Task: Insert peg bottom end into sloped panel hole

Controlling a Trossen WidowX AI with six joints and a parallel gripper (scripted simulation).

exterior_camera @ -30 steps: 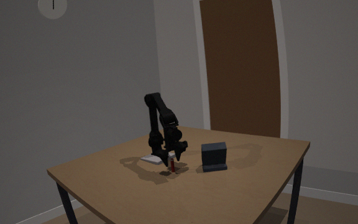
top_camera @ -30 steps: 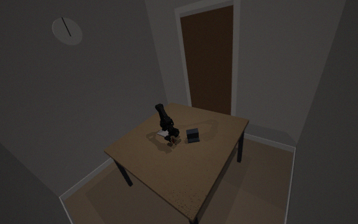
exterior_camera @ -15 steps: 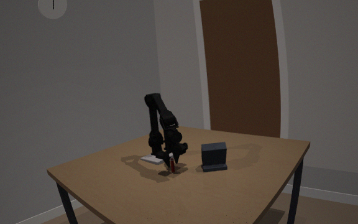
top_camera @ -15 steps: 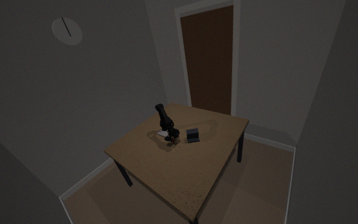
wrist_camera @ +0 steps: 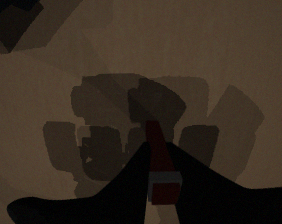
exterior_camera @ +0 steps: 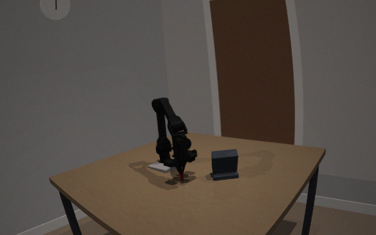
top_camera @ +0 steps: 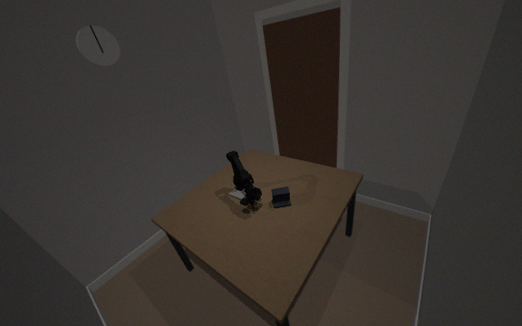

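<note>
The dark sloped panel block lies 16 cm ahead of my gripper tip, 16 cm to the left of it and 4 cm above it. Round my gripper tip: red peg 2 cm above.
</note>
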